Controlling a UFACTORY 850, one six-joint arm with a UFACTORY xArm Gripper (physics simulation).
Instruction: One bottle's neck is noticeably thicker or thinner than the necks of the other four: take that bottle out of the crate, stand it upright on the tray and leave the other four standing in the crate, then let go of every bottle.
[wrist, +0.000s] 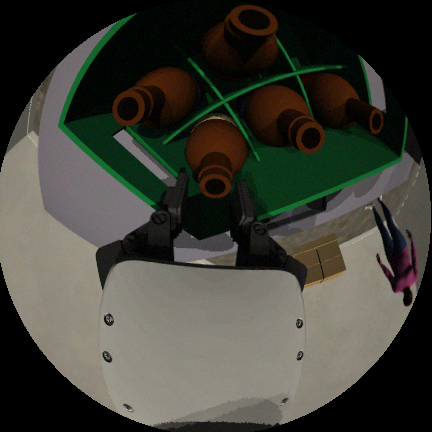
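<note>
The green crate (320, 175) holds several brown bottles, with thin dividers between them. The near bottle (216, 150) has its mouth toward my gripper (210, 188). My gripper is open, with its fingertips on either side of that mouth in this view and nothing held. Another bottle (170, 95) is at the left, one bottle (240, 50) at the top and one bottle (277, 112) right of the middle. The far right bottle (332, 100) has a neck that looks thinner than the others. The lower parts of the bottles are hidden. I cannot clearly identify the tray.
The crate stands on a pale grey surface (60, 175). A handle slot (142, 155) opens in its left wall. A dark-edged flat shape (300, 212) shows partly past the near right rim. A cardboard box (320, 262) and a person in a pink top (402, 267) are beyond.
</note>
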